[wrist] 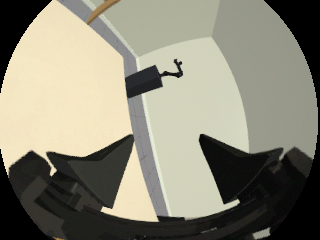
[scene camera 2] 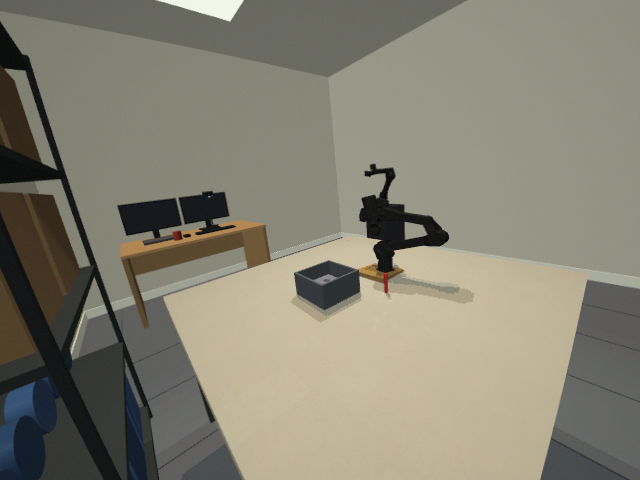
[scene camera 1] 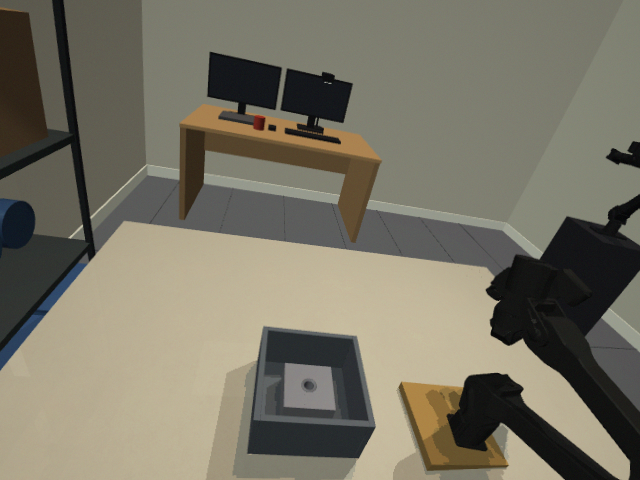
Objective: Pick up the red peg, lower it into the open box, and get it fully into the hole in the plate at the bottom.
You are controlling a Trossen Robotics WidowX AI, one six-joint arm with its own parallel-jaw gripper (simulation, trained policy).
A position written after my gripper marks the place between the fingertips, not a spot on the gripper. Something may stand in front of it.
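Observation:
Through scene camera 1 I see my gripper [scene camera 1: 551,305] and a light grey plate [scene camera 1: 306,390]. Scene camera 2 gives me a grey box [scene camera 2: 347,284]. My gripper [wrist: 167,137] shows in the wrist view too, while the grey box is out of frame in the wrist view, and the light grey plate is out of frame in the wrist view as well.

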